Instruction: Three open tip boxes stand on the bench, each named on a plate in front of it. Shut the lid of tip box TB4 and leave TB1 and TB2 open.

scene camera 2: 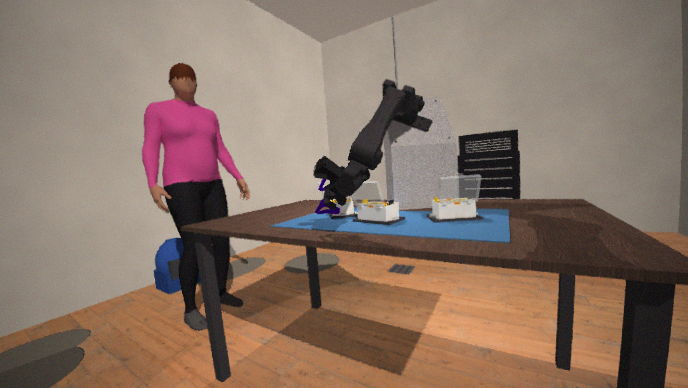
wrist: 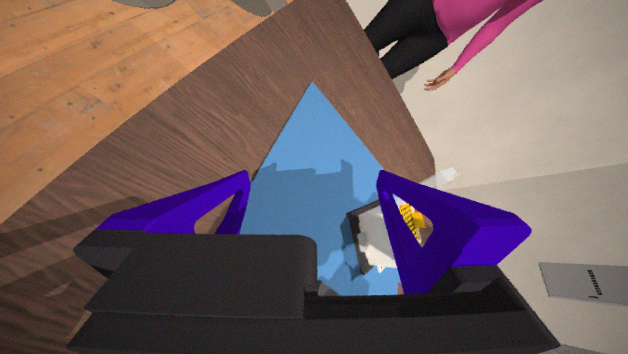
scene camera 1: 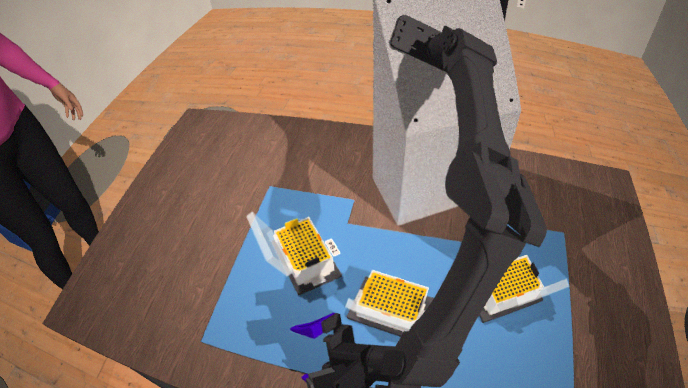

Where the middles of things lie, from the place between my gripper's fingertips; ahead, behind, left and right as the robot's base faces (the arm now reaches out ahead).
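Tip box TB4 (scene camera 1: 304, 249): 3 cm below my hand, 22 cm behind it and 13 cm to the right of it.
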